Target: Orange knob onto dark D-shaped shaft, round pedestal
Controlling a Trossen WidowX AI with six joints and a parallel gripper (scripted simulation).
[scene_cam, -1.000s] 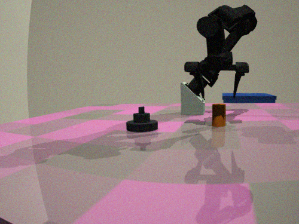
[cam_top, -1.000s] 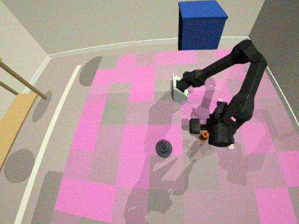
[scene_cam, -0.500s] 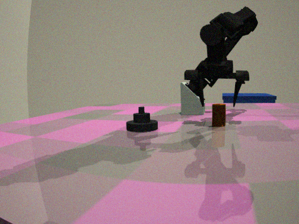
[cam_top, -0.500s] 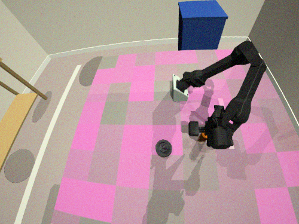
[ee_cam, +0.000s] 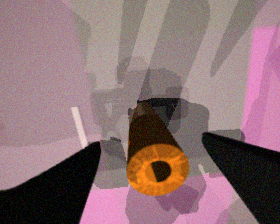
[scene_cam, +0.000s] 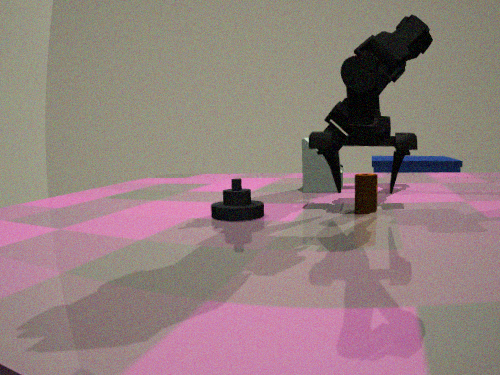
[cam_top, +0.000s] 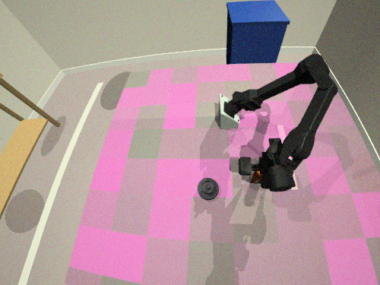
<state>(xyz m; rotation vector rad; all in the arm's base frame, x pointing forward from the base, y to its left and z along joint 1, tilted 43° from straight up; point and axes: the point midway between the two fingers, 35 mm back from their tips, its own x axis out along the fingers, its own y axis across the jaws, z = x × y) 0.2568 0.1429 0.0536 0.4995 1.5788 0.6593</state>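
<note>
The orange knob is right at my gripper tip. The rest, counted from my gripper tip: round pedestal 200 mm to the right, 80 mm ahead.
</note>
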